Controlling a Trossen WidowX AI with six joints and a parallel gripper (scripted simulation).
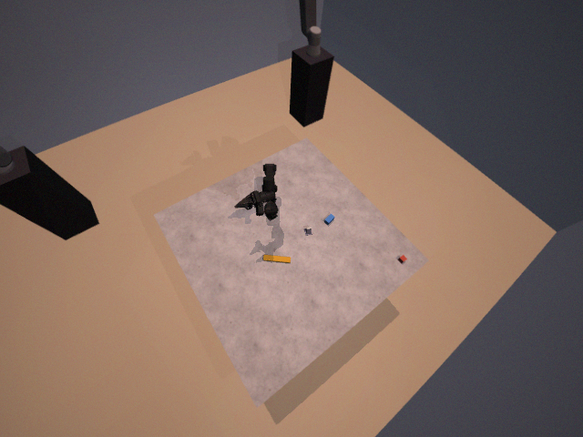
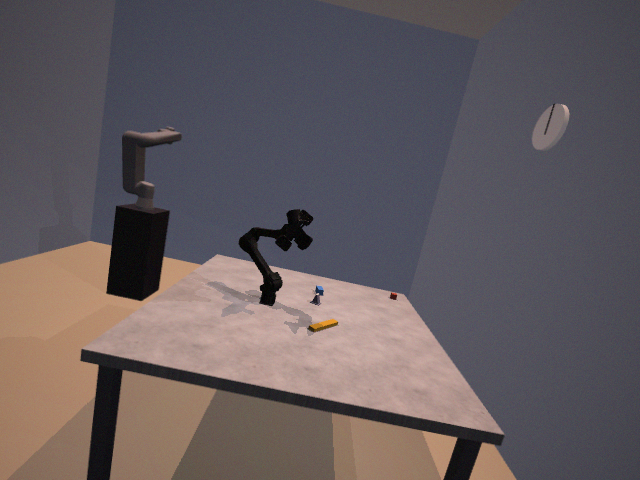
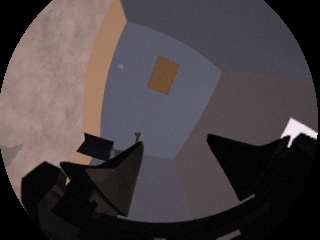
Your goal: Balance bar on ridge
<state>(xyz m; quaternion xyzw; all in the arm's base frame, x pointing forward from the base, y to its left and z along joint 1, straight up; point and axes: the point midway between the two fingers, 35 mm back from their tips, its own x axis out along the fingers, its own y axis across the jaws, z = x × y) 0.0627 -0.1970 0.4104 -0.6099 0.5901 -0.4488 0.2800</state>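
My gripper tip is now 22 cm short of the yellow bar, 9 cm to the right of it and 41 cm above it. From my gripper tip the other things lie so: blue piece 20 cm ahead, 53 cm to the left, 40 cm below; then small red cube 68 cm ahead, 73 cm to the left, 40 cm below.
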